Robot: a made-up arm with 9 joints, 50 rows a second.
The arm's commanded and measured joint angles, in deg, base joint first. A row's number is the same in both.
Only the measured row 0 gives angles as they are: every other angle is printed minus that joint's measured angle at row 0.
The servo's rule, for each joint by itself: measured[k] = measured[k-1] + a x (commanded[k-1-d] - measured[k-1]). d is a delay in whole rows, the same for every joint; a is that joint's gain. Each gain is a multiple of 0.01, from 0.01 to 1. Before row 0 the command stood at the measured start. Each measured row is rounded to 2 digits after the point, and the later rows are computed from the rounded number. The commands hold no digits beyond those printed.
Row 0, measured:
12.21 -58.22 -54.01 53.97 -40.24 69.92 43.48 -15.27 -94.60
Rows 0 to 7, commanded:
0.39 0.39 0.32 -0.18 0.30 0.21 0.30 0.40 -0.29
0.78 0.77 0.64 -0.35 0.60 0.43 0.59 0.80 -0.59
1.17 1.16 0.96 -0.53 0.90 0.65 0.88 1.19 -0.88
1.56 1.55 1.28 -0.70 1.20 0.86 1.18 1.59 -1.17
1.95 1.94 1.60 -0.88 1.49 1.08 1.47 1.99 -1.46
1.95 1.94 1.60 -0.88 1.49 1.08 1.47 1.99 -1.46
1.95 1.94 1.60 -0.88 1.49 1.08 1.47 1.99 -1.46
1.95 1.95 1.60 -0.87 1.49 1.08 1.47 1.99 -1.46
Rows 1 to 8, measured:
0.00 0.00 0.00 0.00 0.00 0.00 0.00 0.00 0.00
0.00 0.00 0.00 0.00 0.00 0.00 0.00 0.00 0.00
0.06 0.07 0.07 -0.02 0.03 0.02 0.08 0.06 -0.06
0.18 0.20 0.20 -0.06 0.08 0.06 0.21 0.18 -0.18
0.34 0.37 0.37 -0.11 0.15 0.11 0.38 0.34 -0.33
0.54 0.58 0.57 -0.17 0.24 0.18 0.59 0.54 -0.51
0.77 0.82 0.80 -0.25 0.35 0.26 0.82 0.77 -0.72
0.96 1.02 0.98 -0.32 0.45 0.33 0.99 0.97 -0.88
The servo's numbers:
d 2
a 0.16 0.18 0.22 0.11 0.09 0.09 0.26 0.16 0.22

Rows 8 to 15, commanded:
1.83 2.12 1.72 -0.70 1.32 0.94 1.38 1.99 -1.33
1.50 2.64 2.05 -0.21 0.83 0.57 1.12 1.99 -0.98
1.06 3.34 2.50 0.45 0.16 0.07 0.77 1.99 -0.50
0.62 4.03 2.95 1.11 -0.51 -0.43 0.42 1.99 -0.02
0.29 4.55 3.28 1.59 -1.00 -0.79 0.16 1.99 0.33
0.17 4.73 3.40 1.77 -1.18 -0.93 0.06 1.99 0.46
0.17 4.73 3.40 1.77 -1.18 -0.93 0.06 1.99 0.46
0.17 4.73 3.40 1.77 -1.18 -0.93 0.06 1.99 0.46
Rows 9 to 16, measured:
1.12 1.19 1.12 -0.38 0.54 0.40 1.11 1.13 -1.01
1.25 1.33 1.23 -0.43 0.63 0.46 1.20 1.27 -1.11
1.34 1.47 1.34 -0.46 0.69 0.50 1.25 1.39 -1.16
1.37 1.68 1.50 -0.43 0.70 0.51 1.22 1.49 -1.12
1.32 1.98 1.72 -0.33 0.65 0.47 1.10 1.57 -0.98
1.21 2.35 1.99 -0.17 0.55 0.39 0.92 1.64 -0.77
1.06 2.75 2.27 0.02 0.41 0.28 0.72 1.70 -0.53
0.92 3.11 2.52 0.21 0.27 0.17 0.55 1.75 -0.31

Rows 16 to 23, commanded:
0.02 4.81 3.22 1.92 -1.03 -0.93 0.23 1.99 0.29
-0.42 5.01 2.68 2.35 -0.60 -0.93 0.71 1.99 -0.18
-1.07 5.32 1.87 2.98 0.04 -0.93 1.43 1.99 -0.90
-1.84 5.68 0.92 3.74 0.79 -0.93 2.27 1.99 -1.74
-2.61 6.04 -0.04 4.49 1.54 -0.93 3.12 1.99 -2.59
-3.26 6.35 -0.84 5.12 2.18 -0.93 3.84 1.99 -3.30
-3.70 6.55 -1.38 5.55 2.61 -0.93 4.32 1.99 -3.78
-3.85 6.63 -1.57 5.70 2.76 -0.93 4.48 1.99 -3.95
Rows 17 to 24, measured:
0.80 3.40 2.71 0.38 0.14 0.07 0.42 1.79 -0.14
0.70 3.64 2.86 0.53 0.02 -0.02 0.33 1.82 -0.01
0.59 3.85 2.94 0.68 -0.07 -0.10 0.30 1.85 0.06
0.43 4.06 2.88 0.86 -0.12 -0.17 0.41 1.87 0.01
0.19 4.29 2.66 1.09 -0.11 -0.24 0.68 1.89 -0.19
-0.13 4.54 2.28 1.38 -0.03 -0.30 1.09 1.91 -0.53
-0.53 4.81 1.77 1.72 0.11 -0.36 1.62 1.92 -0.98
-0.97 5.09 1.20 2.09 0.30 -0.41 2.20 1.93 -1.49

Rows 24 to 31, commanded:
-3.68 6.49 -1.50 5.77 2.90 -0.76 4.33 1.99 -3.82
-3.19 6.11 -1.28 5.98 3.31 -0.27 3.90 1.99 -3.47
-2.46 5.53 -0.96 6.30 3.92 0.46 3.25 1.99 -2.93
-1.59 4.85 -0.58 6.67 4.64 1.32 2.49 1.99 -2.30
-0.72 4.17 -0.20 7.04 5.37 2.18 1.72 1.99 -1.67
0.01 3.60 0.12 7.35 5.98 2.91 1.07 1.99 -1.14
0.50 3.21 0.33 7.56 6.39 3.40 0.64 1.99 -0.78
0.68 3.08 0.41 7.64 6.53 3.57 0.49 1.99 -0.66
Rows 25 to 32, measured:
-1.41 5.35 0.63 2.47 0.51 -0.46 2.75 1.94 -1.99
-1.80 5.58 0.15 2.83 0.71 -0.50 3.20 1.95 -2.42
-2.10 5.74 -0.21 3.15 0.91 -0.52 3.49 1.96 -2.73
-2.27 5.81 -0.45 3.46 1.13 -0.50 3.60 1.96 -2.89
-2.30 5.76 -0.56 3.77 1.38 -0.41 3.51 1.96 -2.90
-2.19 5.60 -0.56 4.09 1.67 -0.25 3.24 1.96 -2.77
-1.95 5.34 -0.48 4.41 2.00 -0.03 2.84 1.96 -2.53
-1.64 5.03 -0.35 4.73 2.36 0.23 2.38 1.96 -2.22

